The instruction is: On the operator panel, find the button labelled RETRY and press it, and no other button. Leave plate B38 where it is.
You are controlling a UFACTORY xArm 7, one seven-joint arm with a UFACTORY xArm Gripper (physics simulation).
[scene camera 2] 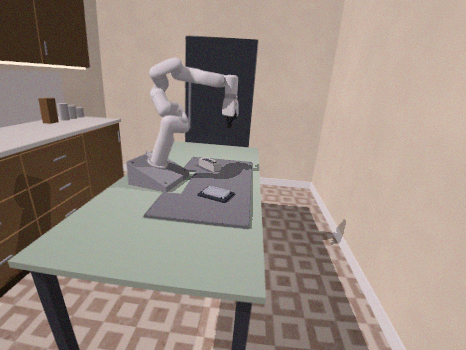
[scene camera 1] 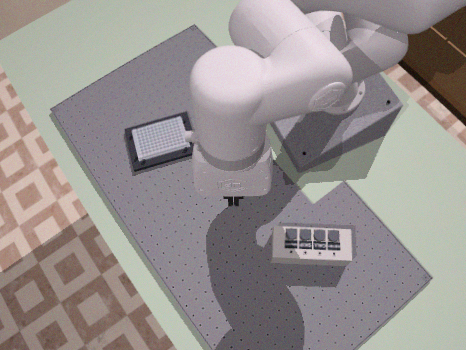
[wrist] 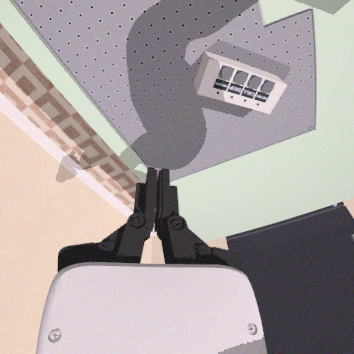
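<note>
The light grey operator panel stands on the perforated board, with four dark round buttons in a row. Their labels are small and blurred; the right-end button in scene camera 1 and the wrist view seems to be RETRY. Plate B38 is a pale gridded plate lying in a dark holder; its label cannot be read. My gripper is shut and empty, pointing down high above the board, apart from panel and plate.
The perforated grey board lies on the pale green table. The arm's grey base block stands beside it. In scene camera 1 the arm hides the plate holder's right edge. The arm's shadow falls beside the panel.
</note>
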